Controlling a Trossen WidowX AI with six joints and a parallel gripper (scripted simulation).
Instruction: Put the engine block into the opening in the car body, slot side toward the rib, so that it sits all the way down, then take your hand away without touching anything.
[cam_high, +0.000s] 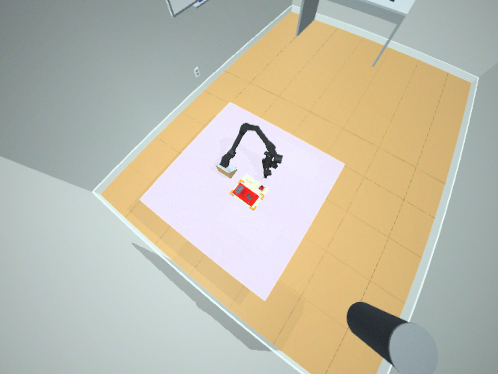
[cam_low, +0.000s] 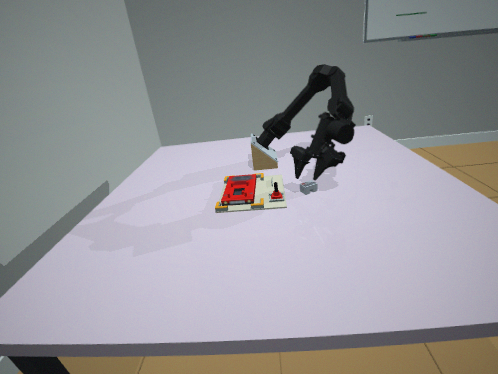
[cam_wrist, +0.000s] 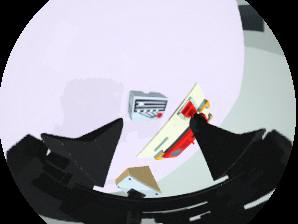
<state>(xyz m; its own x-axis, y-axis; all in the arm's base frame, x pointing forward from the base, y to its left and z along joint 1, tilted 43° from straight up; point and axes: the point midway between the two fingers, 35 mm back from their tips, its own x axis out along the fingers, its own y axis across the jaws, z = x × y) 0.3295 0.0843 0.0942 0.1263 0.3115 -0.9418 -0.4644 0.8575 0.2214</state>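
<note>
My gripper tip is 3 cm above the engine block, 1 cm to the right of it and 1 cm short of it. From my gripper tip the other things lie so: cream base plate 20 cm to the right, 4 cm behind, 3 cm below; then black upright stick 11 cm to the right, 4 cm ahead, 1 cm below.
</note>
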